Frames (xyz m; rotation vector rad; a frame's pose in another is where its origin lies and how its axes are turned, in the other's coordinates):
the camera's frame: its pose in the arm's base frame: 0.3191 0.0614 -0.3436 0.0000 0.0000 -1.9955
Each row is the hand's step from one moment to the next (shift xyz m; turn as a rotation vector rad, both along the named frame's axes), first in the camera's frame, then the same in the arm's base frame.
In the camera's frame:
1: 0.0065 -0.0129 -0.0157 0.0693 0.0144 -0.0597
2: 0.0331 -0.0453 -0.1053 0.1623 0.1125 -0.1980
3: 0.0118 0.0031 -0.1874 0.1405 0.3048 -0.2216
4: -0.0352 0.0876 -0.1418 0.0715 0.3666 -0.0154
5: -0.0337 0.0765 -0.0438 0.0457 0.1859 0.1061
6: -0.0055 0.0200 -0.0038 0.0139 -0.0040 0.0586
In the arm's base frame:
1: -0.0144 -0.0006 -0.0157 -0.0154 -0.0691 -0.0597
2: -0.0549 -0.0115 -0.1053 0.0356 -0.1942 -0.1980
3: -0.0020 -0.0120 -0.1874 0.2198 -0.2536 -0.2216
4: 0.0943 -0.0040 -0.1418 0.3046 -0.2162 -0.0154
5: 0.0836 -0.0008 -0.0438 0.1506 -0.1182 0.1061
6: 0.0205 -0.0032 -0.0038 -0.0094 -0.0110 0.0586

